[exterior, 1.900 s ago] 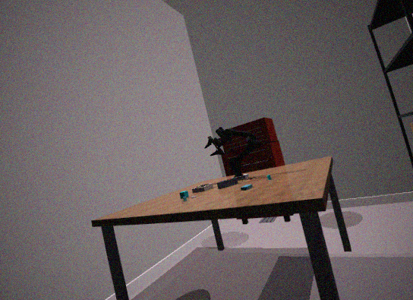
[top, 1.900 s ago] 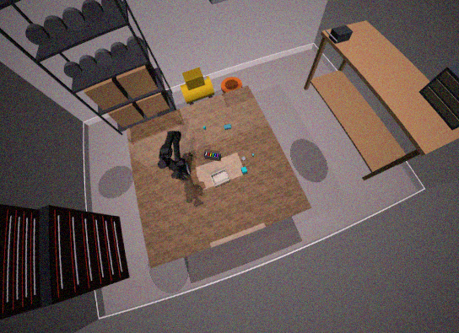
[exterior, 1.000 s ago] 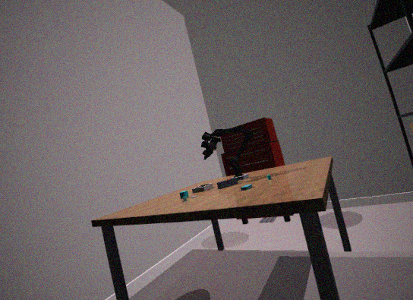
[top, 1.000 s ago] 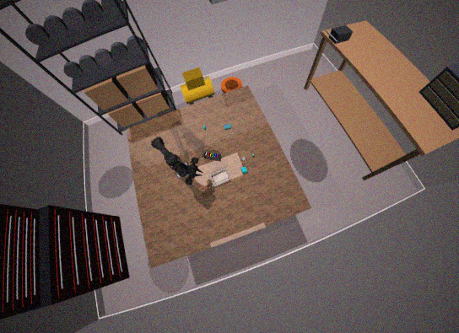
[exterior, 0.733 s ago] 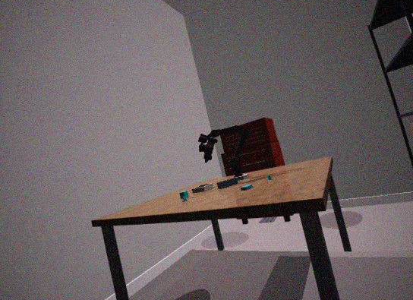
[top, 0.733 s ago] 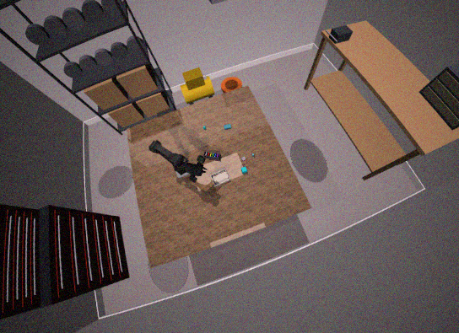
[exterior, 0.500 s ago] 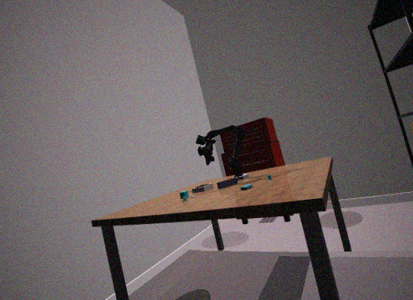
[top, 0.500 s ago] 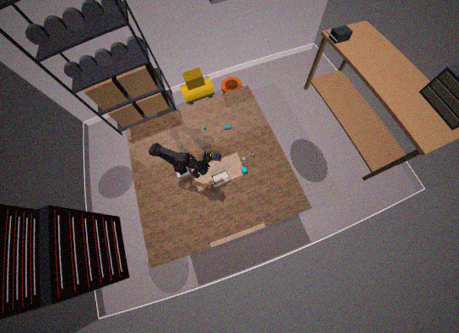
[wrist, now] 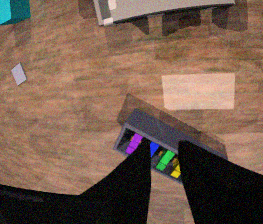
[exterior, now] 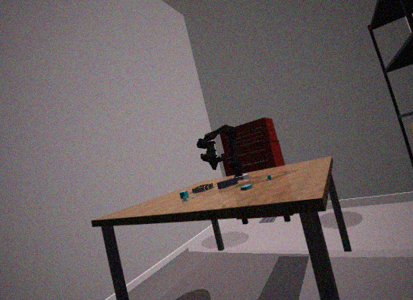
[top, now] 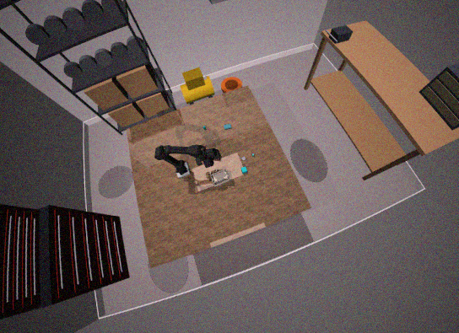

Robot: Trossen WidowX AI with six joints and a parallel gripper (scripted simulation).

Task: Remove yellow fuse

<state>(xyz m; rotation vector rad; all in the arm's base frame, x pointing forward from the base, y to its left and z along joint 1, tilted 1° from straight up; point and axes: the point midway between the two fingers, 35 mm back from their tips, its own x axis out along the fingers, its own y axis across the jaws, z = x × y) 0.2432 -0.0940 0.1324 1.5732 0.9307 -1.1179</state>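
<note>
Right now the white tray is 10 mm behind my gripper tip, 130 mm to the right of it and 120 mm below it.
</note>
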